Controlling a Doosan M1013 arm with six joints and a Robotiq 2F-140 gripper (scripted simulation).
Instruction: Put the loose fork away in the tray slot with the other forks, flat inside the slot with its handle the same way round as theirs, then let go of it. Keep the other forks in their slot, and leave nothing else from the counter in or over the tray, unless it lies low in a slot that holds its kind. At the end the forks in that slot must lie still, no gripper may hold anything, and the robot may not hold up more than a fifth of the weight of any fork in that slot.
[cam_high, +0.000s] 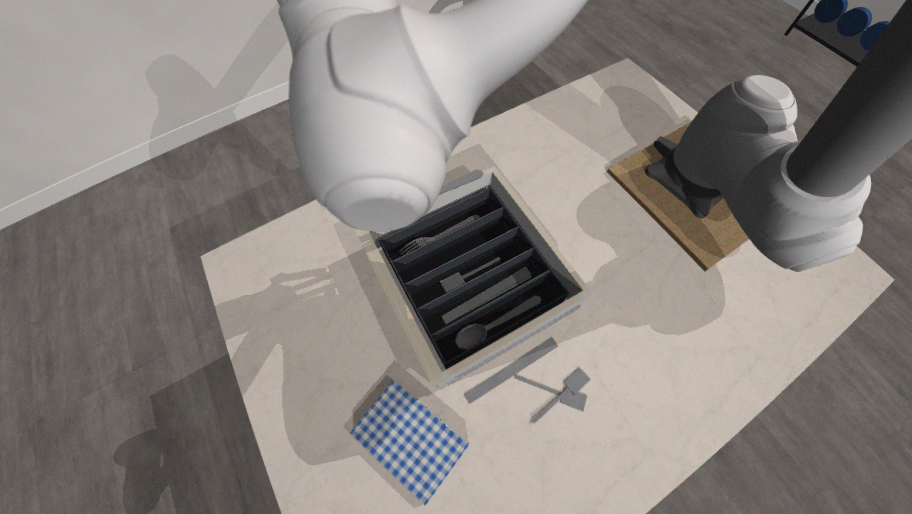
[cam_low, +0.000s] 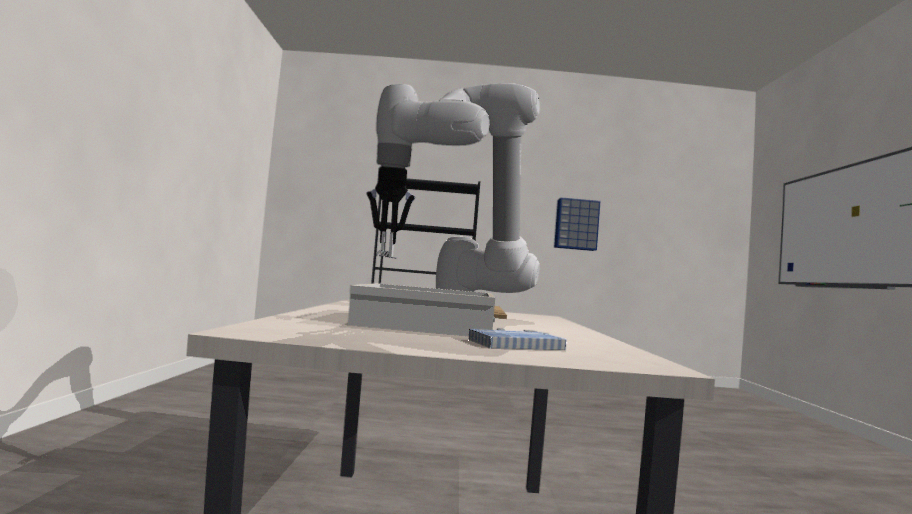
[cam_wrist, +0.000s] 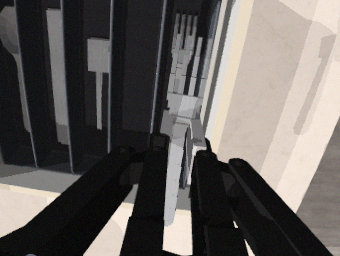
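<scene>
The cutlery tray lies 160 mm below my hand, 120 mm to the left of it and 20 mm behind it.
</scene>
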